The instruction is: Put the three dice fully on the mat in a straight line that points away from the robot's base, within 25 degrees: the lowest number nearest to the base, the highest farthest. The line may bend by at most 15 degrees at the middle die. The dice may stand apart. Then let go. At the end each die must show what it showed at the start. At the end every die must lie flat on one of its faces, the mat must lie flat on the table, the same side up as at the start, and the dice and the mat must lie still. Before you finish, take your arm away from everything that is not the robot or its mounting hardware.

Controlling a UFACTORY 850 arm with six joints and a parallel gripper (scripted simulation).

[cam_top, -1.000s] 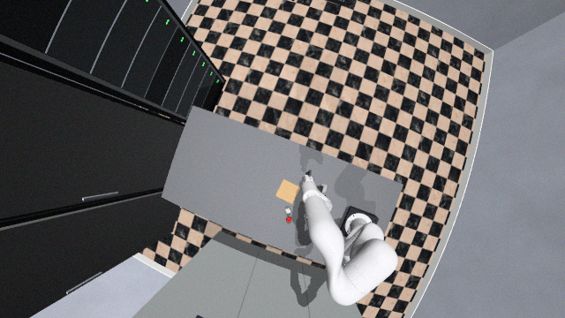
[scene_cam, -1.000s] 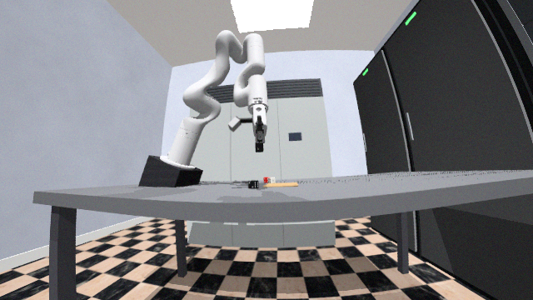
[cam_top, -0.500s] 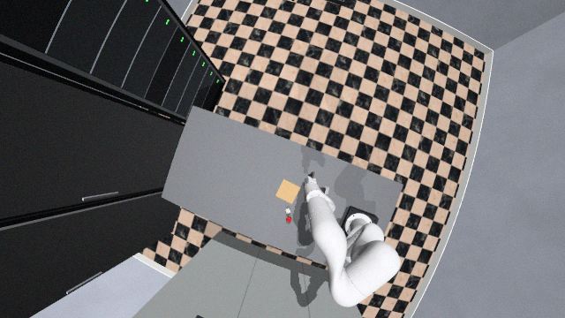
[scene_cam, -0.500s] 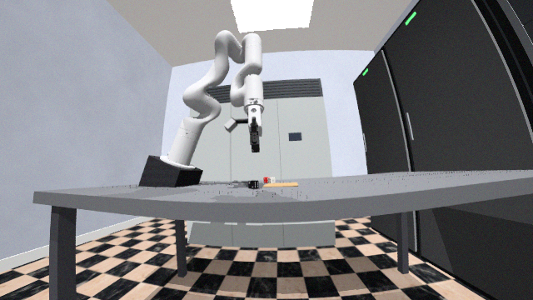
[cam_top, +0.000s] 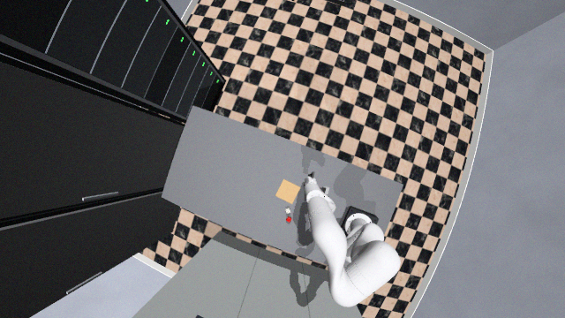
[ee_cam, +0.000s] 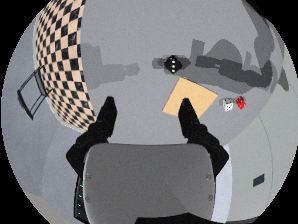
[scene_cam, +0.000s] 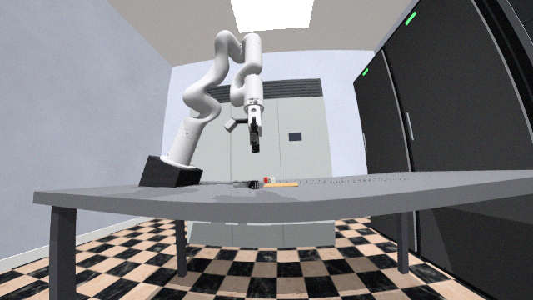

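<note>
Now: hand 14 cm above the black die, 4 cm to the right of it and 1 cm past it. Also, from my hand: tan mat 16 cm below, 12 cm to the left, 10 cm ahead; red die 32 cm to the left, 14 cm below, 2 cm ahead; white die 26 cm to the left, 14 cm below, 5 cm ahead.
</note>
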